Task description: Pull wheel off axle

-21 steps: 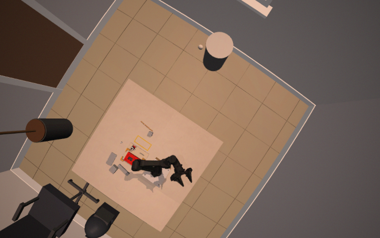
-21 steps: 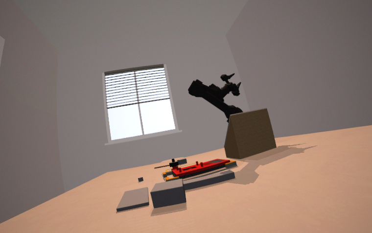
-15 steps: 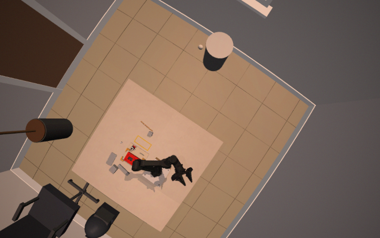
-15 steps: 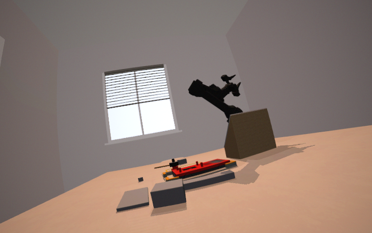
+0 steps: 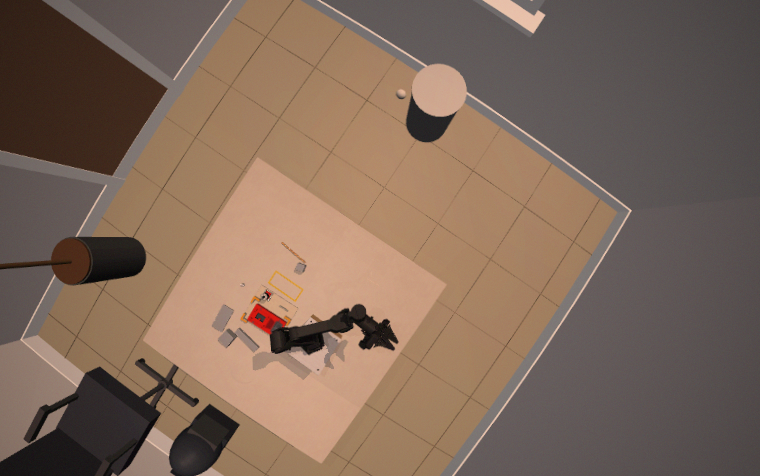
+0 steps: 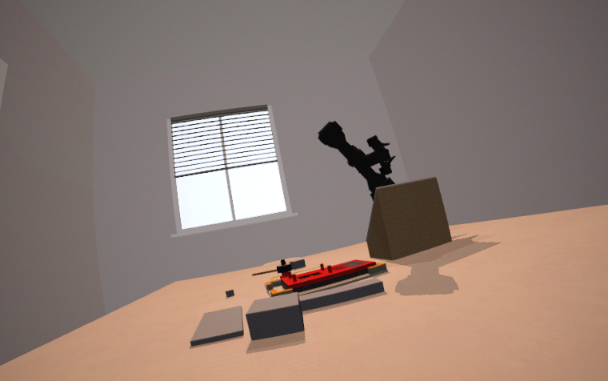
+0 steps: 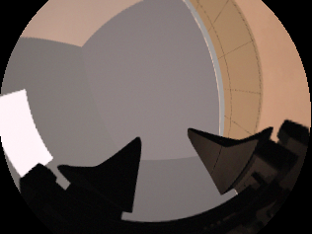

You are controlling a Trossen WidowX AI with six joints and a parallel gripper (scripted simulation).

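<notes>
My gripper tip is 550 mm short of the grey cube, 400 mm above it and 150 mm to the right of it. Round my gripper tip: black wheel: 580 mm ahead, 400 mm to the left, 370 mm below.
</notes>
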